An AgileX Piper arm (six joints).
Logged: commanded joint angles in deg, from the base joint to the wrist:
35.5, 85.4, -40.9, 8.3, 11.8, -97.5
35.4, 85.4, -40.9, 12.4, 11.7, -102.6
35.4, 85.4, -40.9, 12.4, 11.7, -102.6
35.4, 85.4, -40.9, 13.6, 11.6, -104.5
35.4, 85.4, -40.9, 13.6, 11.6, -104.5
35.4, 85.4, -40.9, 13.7, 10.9, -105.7
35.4, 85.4, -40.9, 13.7, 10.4, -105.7
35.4, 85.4, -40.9, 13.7, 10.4, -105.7
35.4, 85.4, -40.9, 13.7, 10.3, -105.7
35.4, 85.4, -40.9, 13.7, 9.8, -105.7
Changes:
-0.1, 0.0, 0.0, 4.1, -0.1, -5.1
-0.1, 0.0, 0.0, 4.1, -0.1, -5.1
-0.1, 0.0, 0.0, 5.3, -0.2, -7.0
-0.1, 0.0, 0.0, 5.3, -0.2, -7.0
-0.1, 0.0, 0.0, 5.4, -0.9, -8.2
-0.1, 0.0, 0.0, 5.4, -1.4, -8.2
-0.1, 0.0, 0.0, 5.4, -1.4, -8.2
-0.1, 0.0, 0.0, 5.4, -1.5, -8.2
-0.1, 0.0, 0.0, 5.4, -2.0, -8.2

